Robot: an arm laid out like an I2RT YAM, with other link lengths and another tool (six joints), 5 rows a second.
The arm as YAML. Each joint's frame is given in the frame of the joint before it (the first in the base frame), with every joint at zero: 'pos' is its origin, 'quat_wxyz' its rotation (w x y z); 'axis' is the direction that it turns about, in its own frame. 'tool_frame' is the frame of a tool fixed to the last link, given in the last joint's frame.
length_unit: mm
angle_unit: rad
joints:
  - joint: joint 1
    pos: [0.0, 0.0, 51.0]
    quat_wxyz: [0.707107, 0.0, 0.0, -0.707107]
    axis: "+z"
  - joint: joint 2
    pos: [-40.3, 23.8, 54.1]
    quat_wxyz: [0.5, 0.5, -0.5, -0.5]
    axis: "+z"
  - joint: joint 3
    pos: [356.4, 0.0, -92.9]
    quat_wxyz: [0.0, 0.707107, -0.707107, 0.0]
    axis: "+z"
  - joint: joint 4
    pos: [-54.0, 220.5, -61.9]
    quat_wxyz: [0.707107, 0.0, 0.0, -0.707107]
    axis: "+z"
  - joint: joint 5
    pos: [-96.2, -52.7, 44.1]
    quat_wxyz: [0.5, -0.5, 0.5, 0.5]
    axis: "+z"
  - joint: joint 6
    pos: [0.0, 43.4, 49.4]
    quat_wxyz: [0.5, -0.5, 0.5, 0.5]
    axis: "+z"
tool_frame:
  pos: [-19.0, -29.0, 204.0]
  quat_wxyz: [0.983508, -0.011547, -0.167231, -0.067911]
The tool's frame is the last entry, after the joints.
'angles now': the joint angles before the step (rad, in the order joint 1, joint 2, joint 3, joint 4, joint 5, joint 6). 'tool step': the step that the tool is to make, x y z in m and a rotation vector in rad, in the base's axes. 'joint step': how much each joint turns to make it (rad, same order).
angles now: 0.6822, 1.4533, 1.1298, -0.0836, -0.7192, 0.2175
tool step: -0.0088, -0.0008, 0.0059, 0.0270, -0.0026, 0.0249
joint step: -0.0003, -0.0132, -0.0235, 0.0367, -0.0307, 0.0110
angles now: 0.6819, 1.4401, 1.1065, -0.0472, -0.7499, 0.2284
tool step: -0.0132, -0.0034, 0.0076, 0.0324, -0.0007, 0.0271
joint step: 0.0008, -0.0266, -0.0352, 0.0428, -0.0334, 0.0190
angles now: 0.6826, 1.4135, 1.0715, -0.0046, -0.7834, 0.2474
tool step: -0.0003, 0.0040, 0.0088, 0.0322, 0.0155, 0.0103
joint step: -0.0006, 0.0090, -0.0056, 0.0528, -0.0215, 0.0420
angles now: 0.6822, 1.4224, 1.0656, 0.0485, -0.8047, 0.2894
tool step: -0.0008, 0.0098, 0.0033, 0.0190, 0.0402, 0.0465
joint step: -0.0004, 0.0469, 0.0240, 0.0303, -0.0567, 0.0360
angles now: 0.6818, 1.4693, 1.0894, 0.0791, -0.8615, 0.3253
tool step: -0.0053, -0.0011, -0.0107, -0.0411, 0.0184, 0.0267
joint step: 0.0009, 0.0124, 0.0338, -0.0945, -0.0176, -0.0430
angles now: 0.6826, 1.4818, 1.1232, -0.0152, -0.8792, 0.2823
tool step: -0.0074, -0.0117, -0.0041, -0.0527, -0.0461, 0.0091
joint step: -0.0032, -0.0278, 0.0535, -0.1607, 0.0169, -0.1071
